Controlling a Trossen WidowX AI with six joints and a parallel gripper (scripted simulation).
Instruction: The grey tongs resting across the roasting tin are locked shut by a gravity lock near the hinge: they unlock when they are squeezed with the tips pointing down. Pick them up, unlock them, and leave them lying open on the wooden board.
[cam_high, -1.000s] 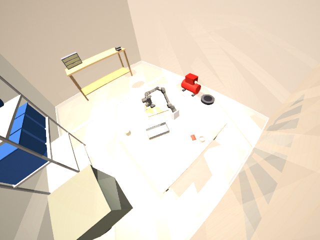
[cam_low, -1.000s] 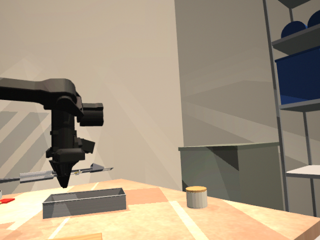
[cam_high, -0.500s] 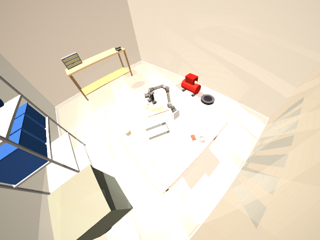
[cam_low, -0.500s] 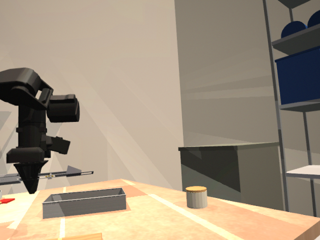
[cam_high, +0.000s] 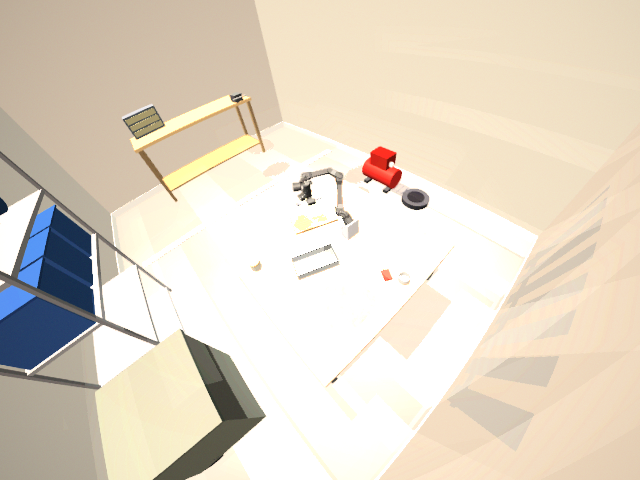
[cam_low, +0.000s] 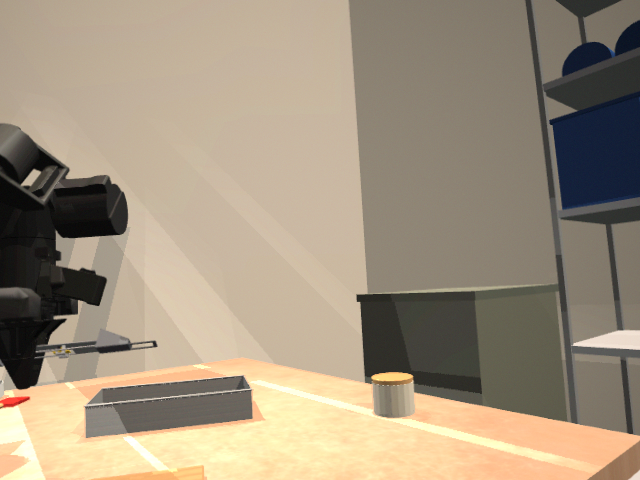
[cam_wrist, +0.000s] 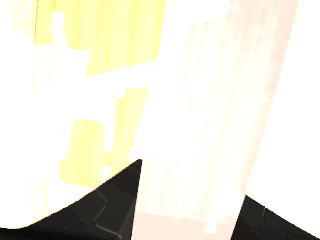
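Right now my gripper tip is 15 cm above the wooden board. The rest, counted from my gripper tip: wooden lid 61 cm ahead, 2 cm to the left, 13 cm below; then grey roasting tin 31 cm ahead, 34 cm to the left, 13 cm below.
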